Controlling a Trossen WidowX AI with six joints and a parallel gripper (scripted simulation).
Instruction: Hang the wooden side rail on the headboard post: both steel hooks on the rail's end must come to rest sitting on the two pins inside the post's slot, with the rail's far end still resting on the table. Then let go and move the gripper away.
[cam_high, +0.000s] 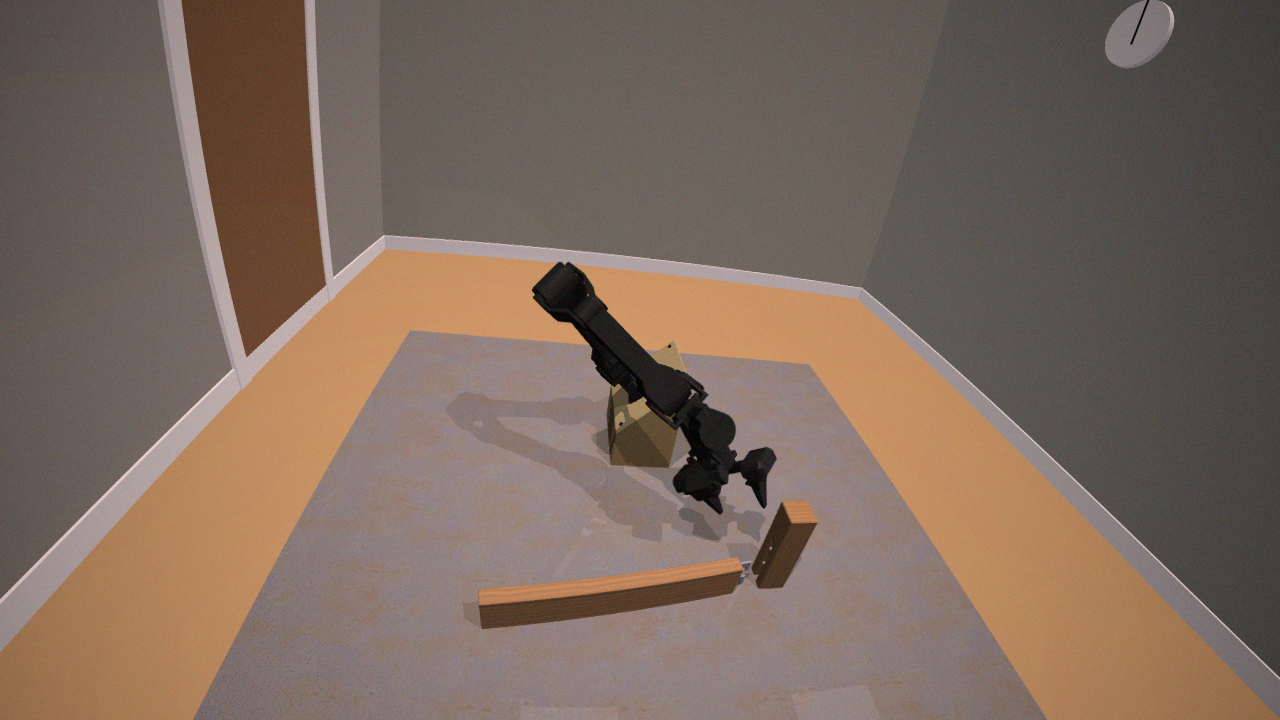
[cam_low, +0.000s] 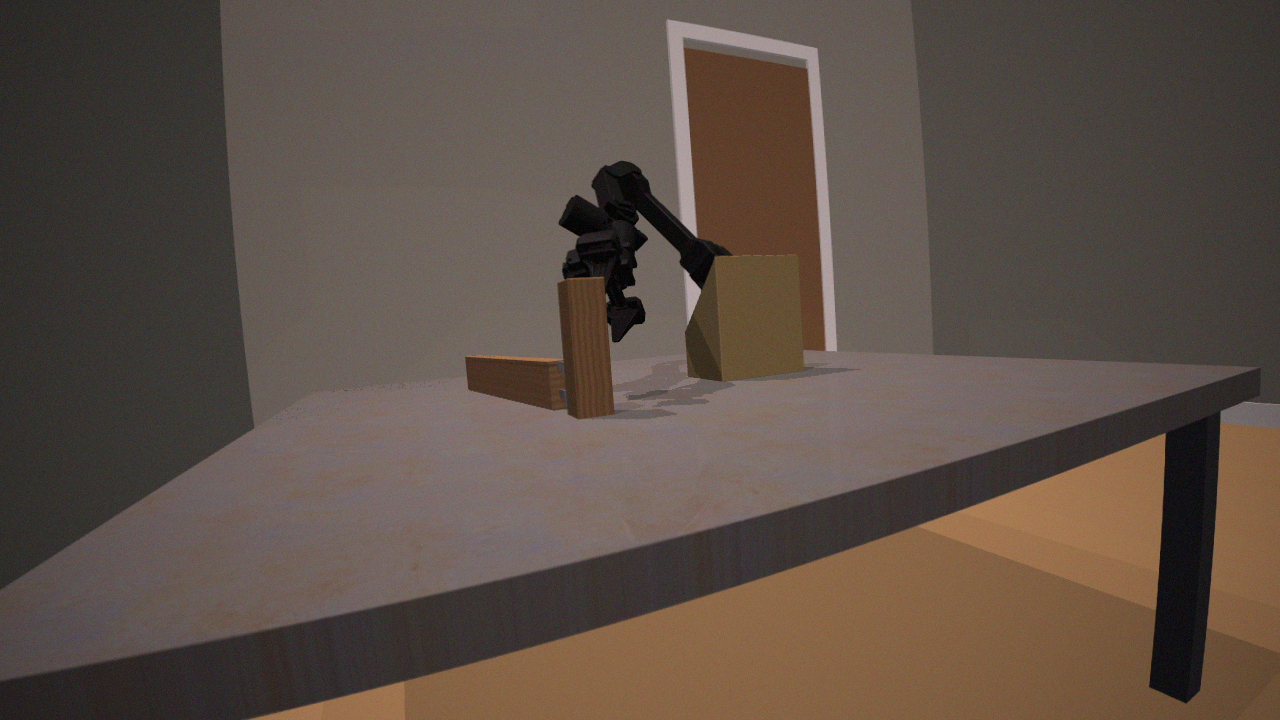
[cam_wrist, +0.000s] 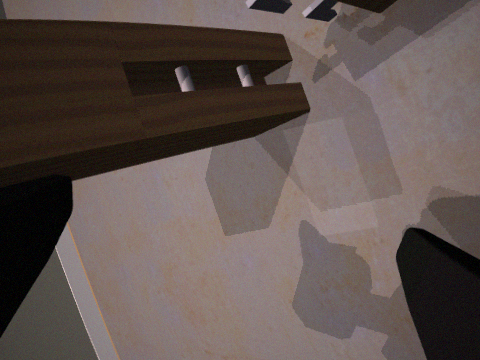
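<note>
Right now the headboard post is 70 mm to the left of my gripper tip, 50 mm ahead of it and 30 mm below it.
</note>
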